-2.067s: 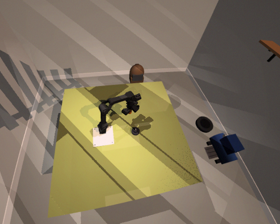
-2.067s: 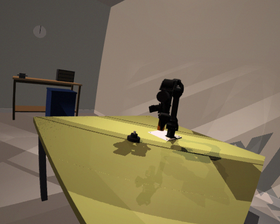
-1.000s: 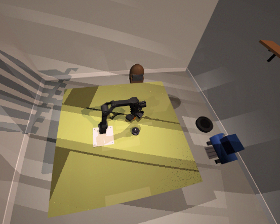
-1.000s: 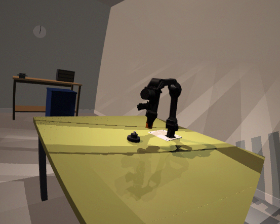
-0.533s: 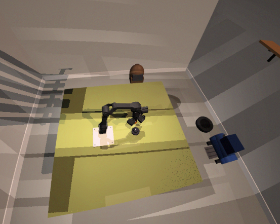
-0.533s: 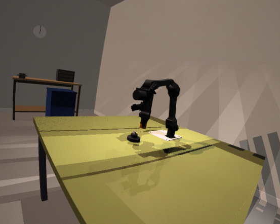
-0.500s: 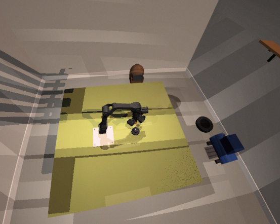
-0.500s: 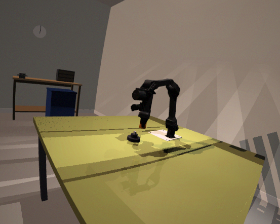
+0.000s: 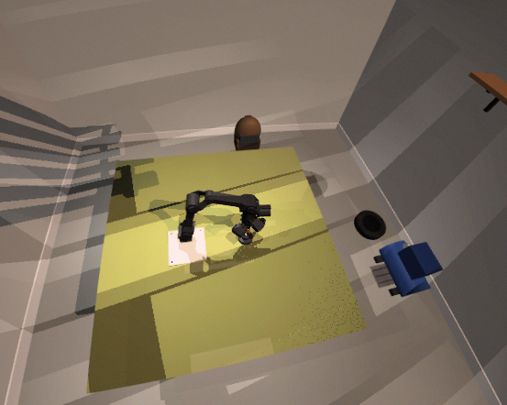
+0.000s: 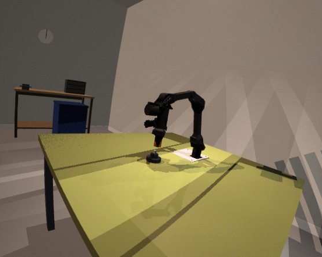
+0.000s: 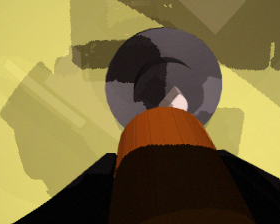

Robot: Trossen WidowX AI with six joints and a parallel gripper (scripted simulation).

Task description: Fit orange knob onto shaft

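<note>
The round black pedestal lies 1 cm to the right of my gripper tip and 7 cm below it. From my gripper tip the other things lie so: orange knob 3 cm above.
</note>
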